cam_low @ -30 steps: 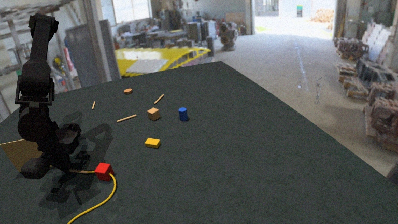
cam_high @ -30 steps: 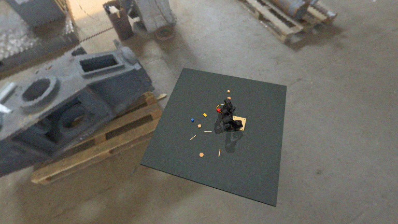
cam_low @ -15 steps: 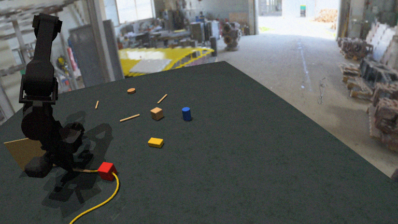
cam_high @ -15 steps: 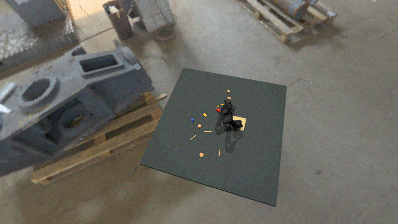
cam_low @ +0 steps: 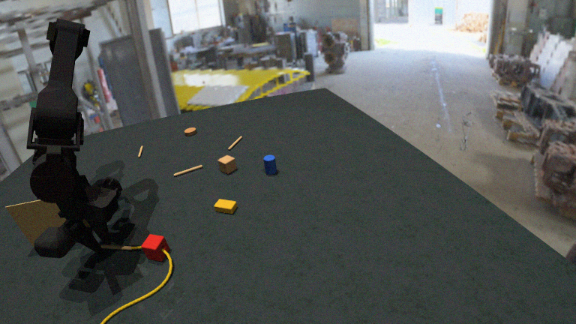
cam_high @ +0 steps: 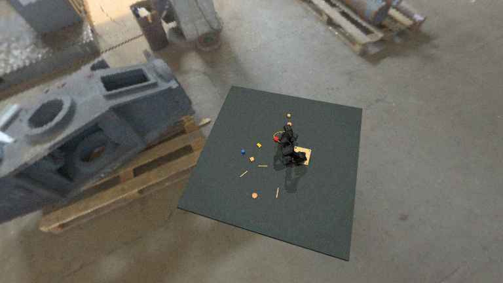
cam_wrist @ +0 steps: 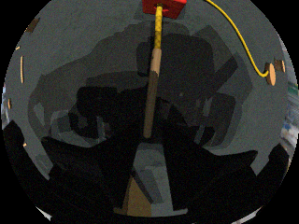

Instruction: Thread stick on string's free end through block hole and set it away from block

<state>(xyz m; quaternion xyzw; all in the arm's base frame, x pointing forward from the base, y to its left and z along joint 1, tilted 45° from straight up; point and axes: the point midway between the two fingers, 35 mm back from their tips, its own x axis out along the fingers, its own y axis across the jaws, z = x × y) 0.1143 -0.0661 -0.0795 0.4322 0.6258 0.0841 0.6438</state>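
My gripper tip is 4 cm short of the thin wooden stick, 2 cm to the left of it and 1 cm below it. Also, from my gripper tip: round wooden button: 22 cm to the right, 1 cm ahead, 1 cm above; red block: 11 cm ahead, 5 cm to the right, 2 cm above; yellow block: 25 cm ahead, 2 cm to the left, 1 cm above.
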